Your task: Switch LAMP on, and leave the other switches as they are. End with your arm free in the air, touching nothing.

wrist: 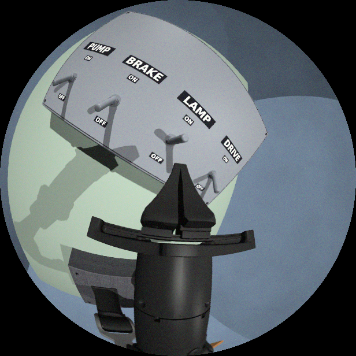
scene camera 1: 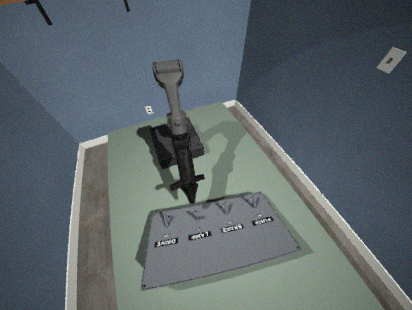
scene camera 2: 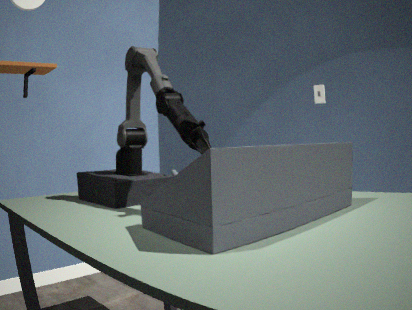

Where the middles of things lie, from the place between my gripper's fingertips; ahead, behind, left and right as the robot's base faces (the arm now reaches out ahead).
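Scene:
Position of the grey sloped switch panel (scene camera 2: pixel 228 197) relative to my hand: 7 cm below it, 13 cm ahead of it and 3 cm to the left of it.

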